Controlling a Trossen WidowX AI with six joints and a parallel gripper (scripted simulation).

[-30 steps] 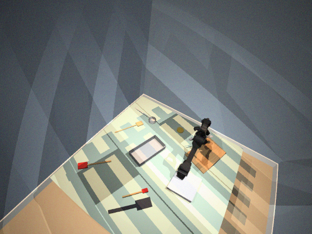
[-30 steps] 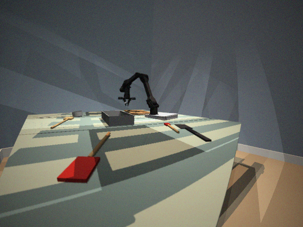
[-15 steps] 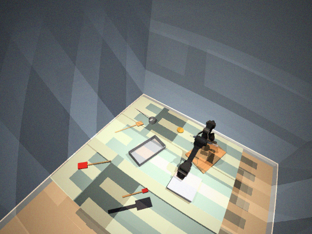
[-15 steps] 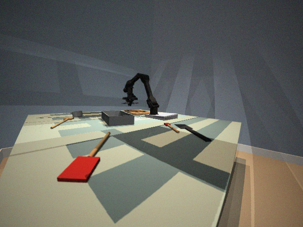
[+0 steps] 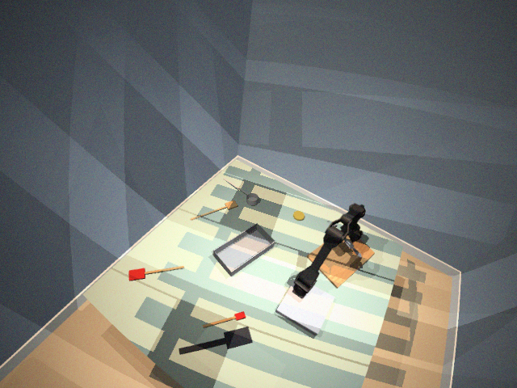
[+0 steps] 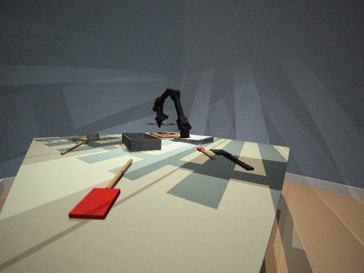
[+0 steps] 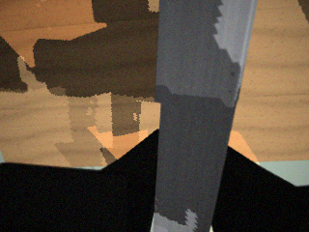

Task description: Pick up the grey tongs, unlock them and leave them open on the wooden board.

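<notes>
Now: gripper tip 70 mm above the wooden board, 50 mm past it and 30 mm to the right of it. The rest, counted from my gripper tip: roasting tin 390 mm ahead, 380 mm to the left, 50 mm below; then yellow disc 300 mm ahead, 70 mm below, 40 mm to the right; then black turner 810 mm to the left, 160 mm ahead, 70 mm below.
</notes>
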